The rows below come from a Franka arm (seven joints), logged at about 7 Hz.
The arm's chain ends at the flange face. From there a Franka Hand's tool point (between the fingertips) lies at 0.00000 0.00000 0.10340 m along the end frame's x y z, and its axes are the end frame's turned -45 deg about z.
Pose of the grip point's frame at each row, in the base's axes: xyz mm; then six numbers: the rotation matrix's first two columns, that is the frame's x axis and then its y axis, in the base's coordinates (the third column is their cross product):
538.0, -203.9, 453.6, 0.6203, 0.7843, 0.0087, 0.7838, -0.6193, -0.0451
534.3, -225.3, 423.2, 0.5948, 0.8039, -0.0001, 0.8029, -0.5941, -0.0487
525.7, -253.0, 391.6, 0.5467, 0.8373, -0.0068, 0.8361, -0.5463, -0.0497
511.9, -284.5, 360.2, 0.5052, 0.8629, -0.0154, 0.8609, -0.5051, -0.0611
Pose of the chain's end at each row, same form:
541.1, -207.5, 556.9, 0.9928, 0.1167, -0.0257, 0.1156, -0.9925, -0.0380
538.4, -228.3, 526.5, 0.9883, 0.1484, -0.0345, 0.1471, -0.9885, -0.0344
530.4, -255.2, 494.9, 0.9778, 0.2058, -0.0400, 0.2046, -0.9784, -0.0303
518.2, -286.3, 463.4, 0.9660, 0.2530, -0.0541, 0.2515, -0.9673, -0.0323

